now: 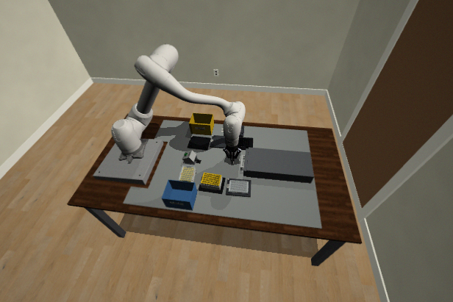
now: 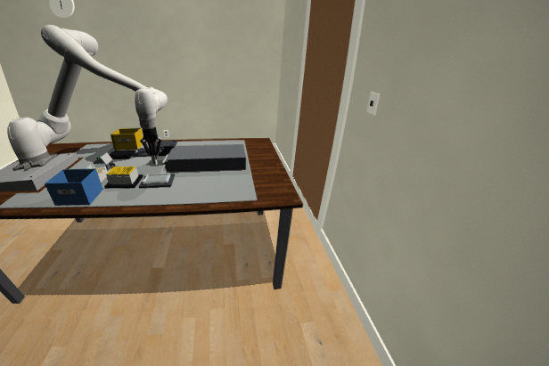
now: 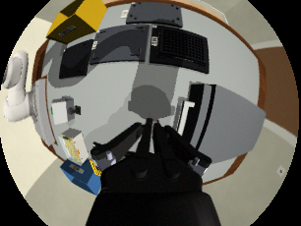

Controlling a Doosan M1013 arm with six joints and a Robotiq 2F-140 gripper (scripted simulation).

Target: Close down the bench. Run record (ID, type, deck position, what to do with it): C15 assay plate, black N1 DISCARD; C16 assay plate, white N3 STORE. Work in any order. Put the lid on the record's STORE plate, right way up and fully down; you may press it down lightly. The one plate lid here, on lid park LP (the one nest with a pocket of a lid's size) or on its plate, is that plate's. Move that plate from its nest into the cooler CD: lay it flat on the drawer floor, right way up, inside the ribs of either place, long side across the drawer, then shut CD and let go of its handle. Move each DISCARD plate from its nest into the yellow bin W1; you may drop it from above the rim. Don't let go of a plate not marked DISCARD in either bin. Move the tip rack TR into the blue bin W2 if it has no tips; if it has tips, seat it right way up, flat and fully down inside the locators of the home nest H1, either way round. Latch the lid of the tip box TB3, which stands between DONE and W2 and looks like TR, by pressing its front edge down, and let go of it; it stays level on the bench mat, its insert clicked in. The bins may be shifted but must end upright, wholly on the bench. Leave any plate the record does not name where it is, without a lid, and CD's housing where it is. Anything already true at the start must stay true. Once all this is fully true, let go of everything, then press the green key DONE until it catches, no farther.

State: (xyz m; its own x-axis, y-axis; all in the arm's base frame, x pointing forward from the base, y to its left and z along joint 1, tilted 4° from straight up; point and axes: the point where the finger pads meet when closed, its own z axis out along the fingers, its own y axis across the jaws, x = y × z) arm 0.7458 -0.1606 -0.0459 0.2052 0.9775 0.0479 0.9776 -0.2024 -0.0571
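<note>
Right now the black plate is 10 cm ahead of my hand, 18 cm to the left of it and 2 cm below it. Also, from my hand: white plate (17 cm ahead, 4 cm to the right, 2 cm below); cooler drawer (20 cm ahead, 4 cm to the right, 1 cm below); plate lid (17 cm ahead, 4 cm to the right, 1 cm below).
</note>
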